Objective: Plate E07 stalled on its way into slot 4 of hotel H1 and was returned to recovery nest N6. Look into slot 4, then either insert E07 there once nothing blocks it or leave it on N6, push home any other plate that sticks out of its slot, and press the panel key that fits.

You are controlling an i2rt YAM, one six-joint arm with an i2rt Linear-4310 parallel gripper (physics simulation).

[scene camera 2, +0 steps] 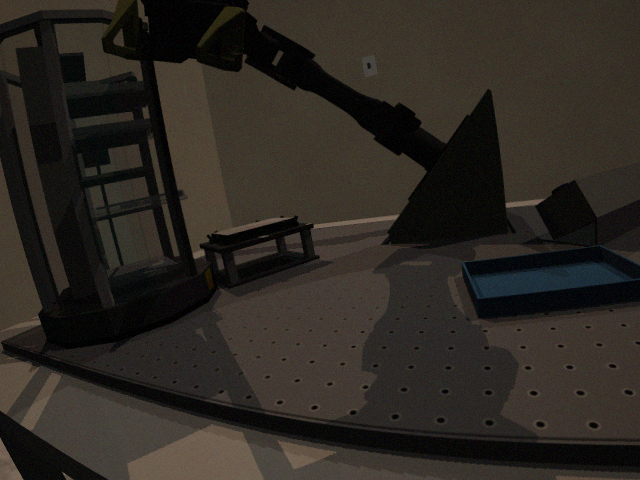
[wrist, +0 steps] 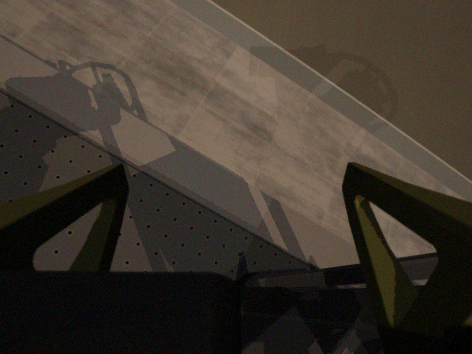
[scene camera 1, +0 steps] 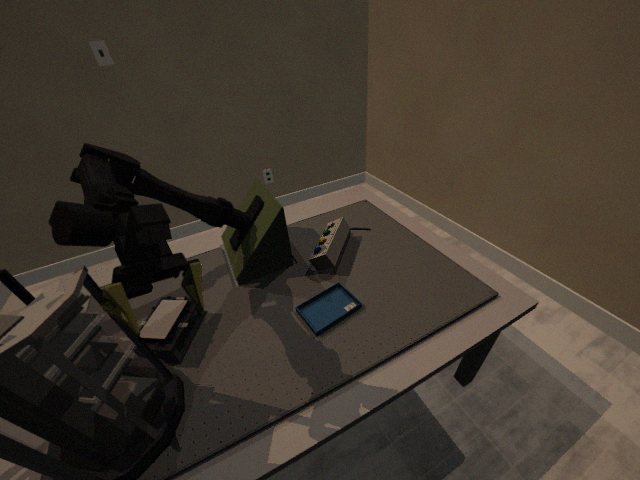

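Where they show: gripper, between the fingertips: (scene camera 2: pixel 149 49) (wrist: pixel 235 175) (scene camera 1: pixel 173 321); arm's base, origin of its link: (scene camera 2: pixel 442 161) (scene camera 1: pixel 247 223).
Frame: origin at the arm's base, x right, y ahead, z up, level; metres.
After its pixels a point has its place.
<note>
Plate E07, pale-topped (scene camera 1: pixel 164 317) {z -0.050, x 0.296, y 0.243 m} (scene camera 2: pixel 253 228) {z -0.051, x 0.279, y 0.269 m}, lies on the raised dark nest (scene camera 1: pixel 178 352) {z -0.099, x 0.285, y 0.328 m} (scene camera 2: pixel 308 243) {z -0.095, x 0.216, y 0.214 m}. My gripper (scene camera 1: pixel 168 320) {z 0.159, x 0.201, y 0.485 m} (scene camera 2: pixel 173 51) {z 0.159, x 0.201, y 0.485 m} (wrist: pixel 235 175) {z 0.159, x 0.201, y 0.485 m} is open and empty, with yellow-green fingers, high up near the hotel's top in the scene camera 2 view. Hotel H1 (scene camera 1: pixel 176 397) {z -0.085, x 0.291, y 0.452 m} (scene camera 2: pixel 129 321) {z -0.106, x 0.313, y 0.501 m} is a tall frame on a dark base, beside the nest. A clear plate (scene camera 2: pixel 174 195) {z 0.023, x 0.295, y 0.402 m} pokes past its front post at a lower level. Slot numbers and slot 4's inside cannot be read. The panel (scene camera 1: pixel 336 250) {z -0.070, x -0.229, y 0.219 m} has blue (scene camera 1: pixel 317 250) {z -0.053, x -0.168, y 0.205 m}, yellow (scene camera 1: pixel 322 240) {z -0.054, x -0.206, y 0.165 m}, green (scene camera 1: pixel 326 232) {z -0.055, x -0.240, y 0.129 m} and dark keys.
A blue tray (scene camera 1: pixel 325 310) {z -0.122, x -0.101, y 0.379 m} (scene camera 2: pixel 558 302) {z -0.118, x -0.109, y 0.431 m} lies on the perforated board (scene camera 1: pixel 408 294) {z -0.124, x -0.338, y 0.450 m} (scene camera 2: pixel 330 372) {z -0.124, x 0.058, y 0.524 m}. A green wedge (scene camera 1: pixel 273 248) {z -0.034, x -0.043, y 0.142 m} (scene camera 2: pixel 465 201) {z -0.067, x -0.037, y 0.142 m} stands at the arm's base, between nest and panel. The board's edge and the floor show in the wrist view.
</note>
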